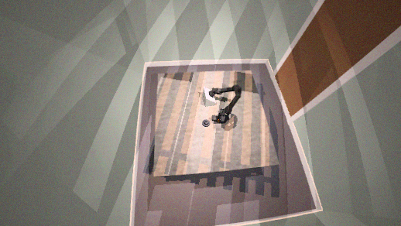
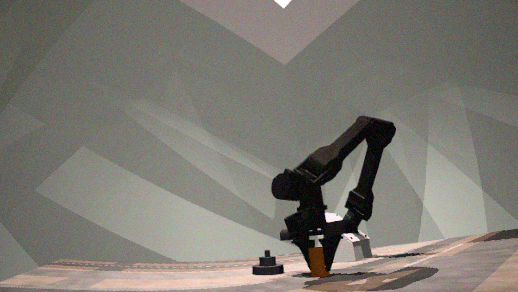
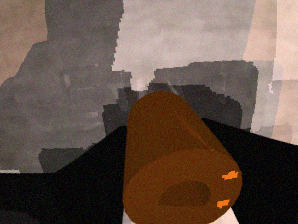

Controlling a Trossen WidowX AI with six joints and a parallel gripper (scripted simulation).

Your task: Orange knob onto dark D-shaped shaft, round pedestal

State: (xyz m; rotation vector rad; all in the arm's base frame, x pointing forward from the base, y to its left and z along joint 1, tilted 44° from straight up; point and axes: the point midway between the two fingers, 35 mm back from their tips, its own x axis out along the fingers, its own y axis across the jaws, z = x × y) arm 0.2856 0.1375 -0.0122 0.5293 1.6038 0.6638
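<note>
The dark round pedestal is 3 cm ahead of my gripper tip, 15 cm to the right of it and 2 cm above it. Round my gripper tip: orange knob: 2 cm above.
</note>
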